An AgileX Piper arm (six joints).
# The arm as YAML. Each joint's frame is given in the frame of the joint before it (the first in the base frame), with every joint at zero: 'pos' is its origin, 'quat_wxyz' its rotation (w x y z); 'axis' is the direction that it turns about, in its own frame. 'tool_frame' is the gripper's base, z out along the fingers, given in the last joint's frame.
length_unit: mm
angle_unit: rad
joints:
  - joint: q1
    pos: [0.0, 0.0, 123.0]
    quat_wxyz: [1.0, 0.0, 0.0, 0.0]
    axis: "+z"
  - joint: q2
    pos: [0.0, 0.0, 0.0]
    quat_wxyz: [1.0, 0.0, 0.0, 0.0]
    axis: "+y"
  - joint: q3
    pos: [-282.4, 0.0, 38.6]
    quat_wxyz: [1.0, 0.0, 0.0, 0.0]
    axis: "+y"
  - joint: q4
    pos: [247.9, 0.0, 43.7]
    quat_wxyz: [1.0, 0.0, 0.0, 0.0]
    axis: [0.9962, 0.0, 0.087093]
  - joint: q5
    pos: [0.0, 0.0, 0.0]
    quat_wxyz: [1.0, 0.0, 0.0, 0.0]
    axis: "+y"
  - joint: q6
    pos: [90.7, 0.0, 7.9]
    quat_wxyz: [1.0, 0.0, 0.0, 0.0]
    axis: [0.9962, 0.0, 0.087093]
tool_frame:
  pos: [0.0, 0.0, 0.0]
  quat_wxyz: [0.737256, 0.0, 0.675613, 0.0]
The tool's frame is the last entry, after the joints.
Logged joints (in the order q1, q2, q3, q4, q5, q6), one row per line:
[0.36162, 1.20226, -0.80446, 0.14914, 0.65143, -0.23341]
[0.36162, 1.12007, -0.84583, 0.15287, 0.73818, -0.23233]
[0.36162, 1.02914, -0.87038, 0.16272, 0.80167, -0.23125]
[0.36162, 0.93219, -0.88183, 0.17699, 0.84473, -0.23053]
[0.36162, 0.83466, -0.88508, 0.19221, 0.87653, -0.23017]
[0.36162, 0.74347, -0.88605, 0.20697, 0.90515, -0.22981]
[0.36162, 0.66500, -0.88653, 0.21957, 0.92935, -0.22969]
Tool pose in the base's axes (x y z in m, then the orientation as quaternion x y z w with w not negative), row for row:
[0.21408, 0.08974, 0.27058, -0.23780, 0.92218, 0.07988, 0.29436]
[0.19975, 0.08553, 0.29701, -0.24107, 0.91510, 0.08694, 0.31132]
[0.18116, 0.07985, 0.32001, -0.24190, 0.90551, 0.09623, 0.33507]
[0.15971, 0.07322, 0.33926, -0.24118, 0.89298, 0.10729, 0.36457]
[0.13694, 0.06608, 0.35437, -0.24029, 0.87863, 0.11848, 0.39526]
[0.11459, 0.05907, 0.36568, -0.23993, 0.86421, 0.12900, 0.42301]
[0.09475, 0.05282, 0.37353, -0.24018, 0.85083, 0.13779, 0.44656]
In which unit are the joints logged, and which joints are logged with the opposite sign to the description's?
The joints are logged in radians. Opposite sign: none.
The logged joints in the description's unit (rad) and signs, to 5 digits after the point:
[0.36162, 1.20226, -0.80446, 0.14914, 0.65143, -0.23341]
[0.36162, 1.12007, -0.84583, 0.15287, 0.73818, -0.23233]
[0.36162, 1.02914, -0.87038, 0.16272, 0.80167, -0.23125]
[0.36162, 0.93219, -0.88183, 0.17699, 0.84473, -0.23053]
[0.36162, 0.83466, -0.88508, 0.19221, 0.87653, -0.23017]
[0.36162, 0.74347, -0.88605, 0.20697, 0.90515, -0.22981]
[0.36162, 0.66500, -0.88653, 0.21957, 0.92935, -0.22969]

